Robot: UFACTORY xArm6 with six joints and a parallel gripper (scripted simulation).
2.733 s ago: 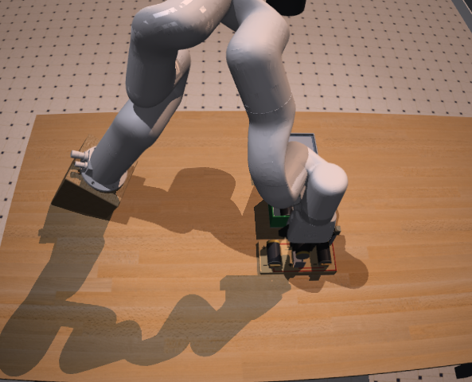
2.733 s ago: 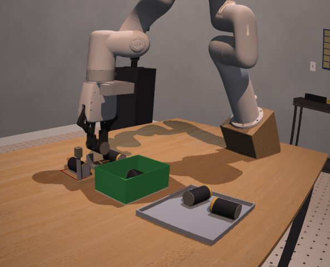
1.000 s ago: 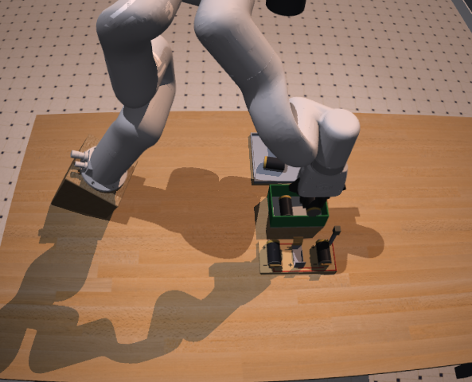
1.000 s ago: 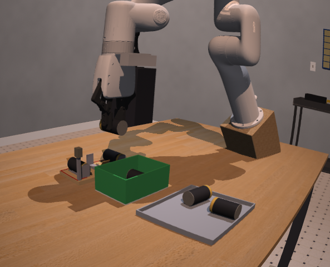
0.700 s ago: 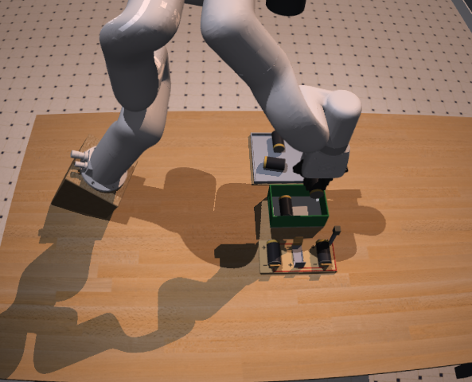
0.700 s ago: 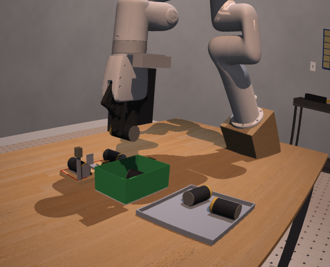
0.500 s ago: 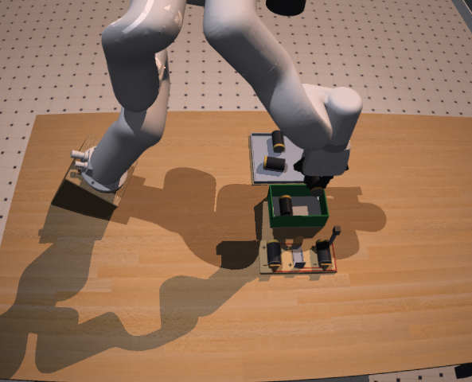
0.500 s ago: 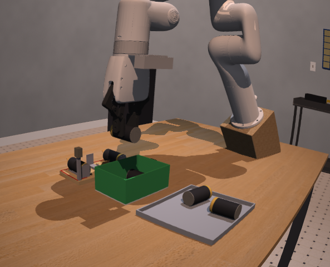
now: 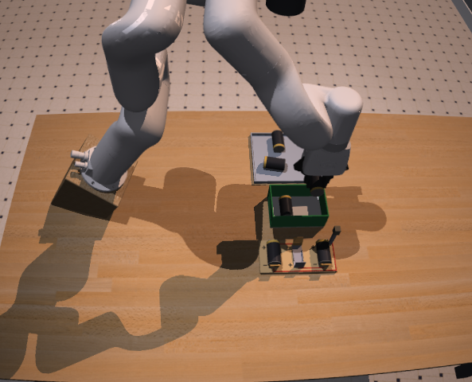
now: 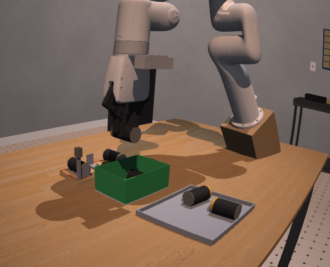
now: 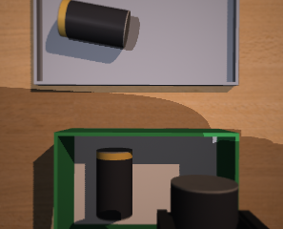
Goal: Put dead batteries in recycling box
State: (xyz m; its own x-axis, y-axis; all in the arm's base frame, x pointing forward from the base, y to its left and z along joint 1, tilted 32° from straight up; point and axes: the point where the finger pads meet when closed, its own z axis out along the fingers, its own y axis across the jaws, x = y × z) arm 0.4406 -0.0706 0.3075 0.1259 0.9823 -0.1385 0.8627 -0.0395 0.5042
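The green recycling box is 140 mm below my hand and 30 mm behind it. The rest, counted from my hand: grey tray 190 mm to the left, 150 mm below, 10 mm behind.
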